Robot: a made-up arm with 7 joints. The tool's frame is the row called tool.
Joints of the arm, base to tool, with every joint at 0 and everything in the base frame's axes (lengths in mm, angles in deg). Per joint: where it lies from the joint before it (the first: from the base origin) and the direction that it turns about. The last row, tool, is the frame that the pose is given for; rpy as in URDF.
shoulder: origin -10 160 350 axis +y
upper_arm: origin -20 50 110 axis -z
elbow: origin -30 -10 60 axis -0.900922 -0.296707 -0.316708
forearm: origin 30 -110 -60 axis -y
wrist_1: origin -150 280 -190 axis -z
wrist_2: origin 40 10 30 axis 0.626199 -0.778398 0.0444
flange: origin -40 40 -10 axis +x
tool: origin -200 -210 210 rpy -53.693 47.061 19.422
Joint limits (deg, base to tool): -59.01..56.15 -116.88..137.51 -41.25..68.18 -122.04..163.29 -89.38..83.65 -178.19..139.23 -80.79..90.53
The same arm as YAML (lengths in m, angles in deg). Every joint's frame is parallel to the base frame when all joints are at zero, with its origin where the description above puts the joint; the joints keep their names.
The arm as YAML. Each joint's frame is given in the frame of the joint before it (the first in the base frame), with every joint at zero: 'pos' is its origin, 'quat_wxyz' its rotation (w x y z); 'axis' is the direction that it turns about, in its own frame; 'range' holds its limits. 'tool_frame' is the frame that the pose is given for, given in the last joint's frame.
length_unit: m
angle_unit: deg
joints:
  - joint: shoulder
    pos: [-0.01, 0.16, 0.35]
    quat_wxyz: [1.0, 0.0, 0.0, 0.0]
    axis: "+y"
    range: [-59.01, 56.15]
  - joint: upper_arm
    pos: [-0.02, 0.05, 0.11]
    quat_wxyz: [1.0, 0.0, 0.0, 0.0]
    axis: "-z"
    range: [-116.88, 137.51]
  - joint: elbow
    pos: [-0.03, -0.01, 0.06]
    quat_wxyz: [1.0, 0.0, 0.0, 0.0]
    axis: [-0.900922, -0.296707, -0.316708]
    range: [-41.25, 68.18]
  - joint: forearm
    pos: [0.03, -0.11, -0.06]
    quat_wxyz: [1.0, 0.0, 0.0, 0.0]
    axis: "-y"
    range: [-122.04, 163.29]
  - joint: wrist_1
    pos: [-0.15, 0.28, -0.19]
    quat_wxyz: [1.0, 0.0, 0.0, 0.0]
    axis: "-z"
    range: [-89.38, 83.65]
  - joint: wrist_2
    pos: [0.04, 0.01, 0.03]
    quat_wxyz: [1.0, 0.0, 0.0, 0.0]
    axis: [0.626199, -0.778398, 0.0444]
    range: [-178.19, 139.23]
  - joint: flange
    pos: [-0.04, 0.04, -0.01]
    quat_wxyz: [1.0, 0.0, 0.0, 0.0]
    axis: "+x"
    range: [-80.79, 90.53]
tool_frame:
  pos: [-0.2, -0.21, 0.21]
  quat_wxyz: [0.775896, -0.468202, 0.281262, 0.315697]

